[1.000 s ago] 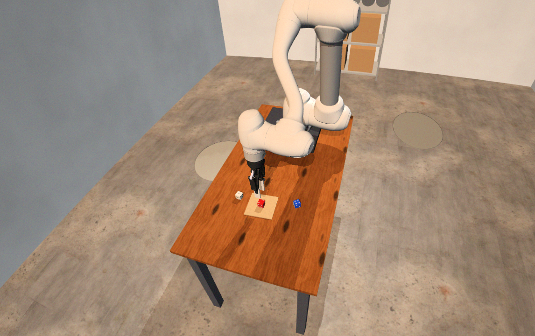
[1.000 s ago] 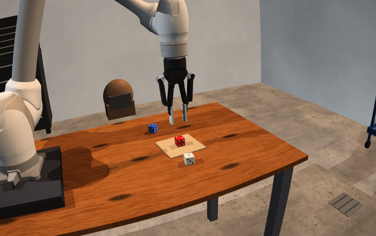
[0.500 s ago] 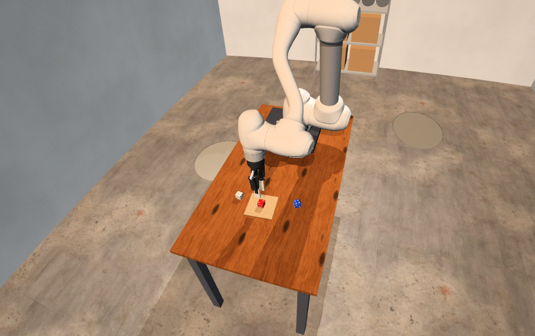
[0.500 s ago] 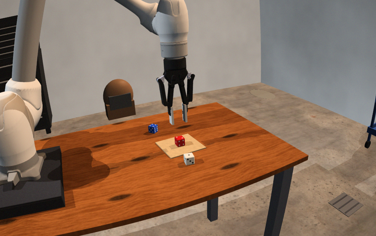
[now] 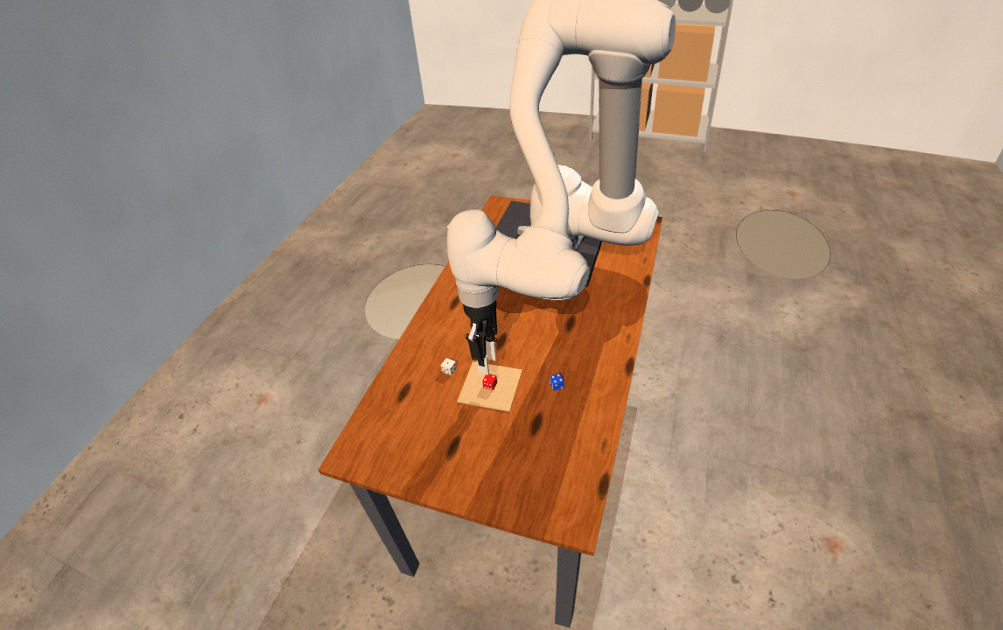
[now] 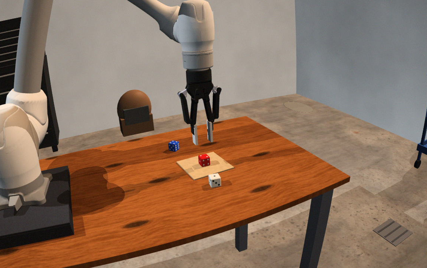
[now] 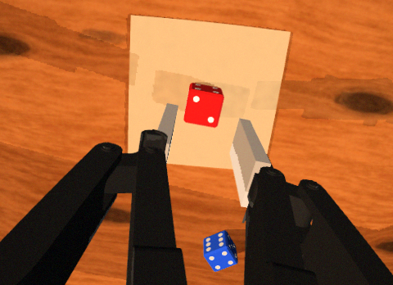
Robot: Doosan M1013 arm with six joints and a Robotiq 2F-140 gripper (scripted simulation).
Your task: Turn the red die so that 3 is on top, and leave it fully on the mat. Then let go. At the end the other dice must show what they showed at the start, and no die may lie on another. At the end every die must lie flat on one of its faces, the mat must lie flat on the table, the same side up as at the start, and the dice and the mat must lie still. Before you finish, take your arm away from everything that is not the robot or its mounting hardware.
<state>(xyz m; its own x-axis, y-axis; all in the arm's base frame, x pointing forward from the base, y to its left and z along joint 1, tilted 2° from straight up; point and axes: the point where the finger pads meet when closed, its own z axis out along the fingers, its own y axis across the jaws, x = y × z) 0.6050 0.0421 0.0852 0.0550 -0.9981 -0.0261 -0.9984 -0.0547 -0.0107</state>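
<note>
Now: hand 100 mm above the red die. Round my hand: tan mat: 110 mm below; then white die: 10 mm behind, 130 mm to the right, 100 mm below; then blue die: 70 mm behind, 160 mm to the left, 100 mm below.
</note>
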